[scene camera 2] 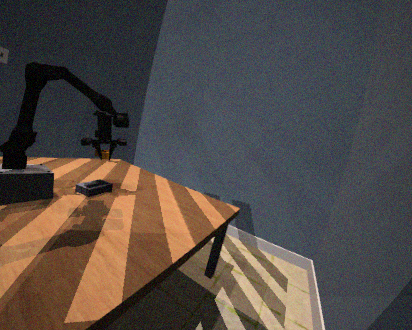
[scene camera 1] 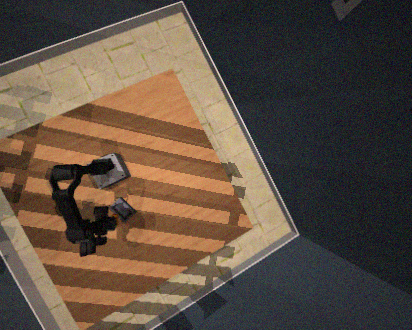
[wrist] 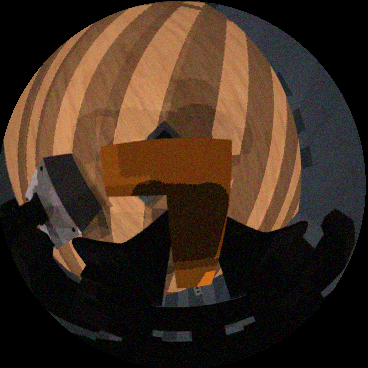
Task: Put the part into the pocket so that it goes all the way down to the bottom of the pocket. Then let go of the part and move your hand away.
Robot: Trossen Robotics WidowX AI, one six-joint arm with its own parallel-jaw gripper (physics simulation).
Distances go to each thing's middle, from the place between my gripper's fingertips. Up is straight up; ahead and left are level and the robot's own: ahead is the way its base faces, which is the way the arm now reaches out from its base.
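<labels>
Orange part (wrist: 194, 173): 1 cm to the left of my hand, 3 cm above it.
</labels>
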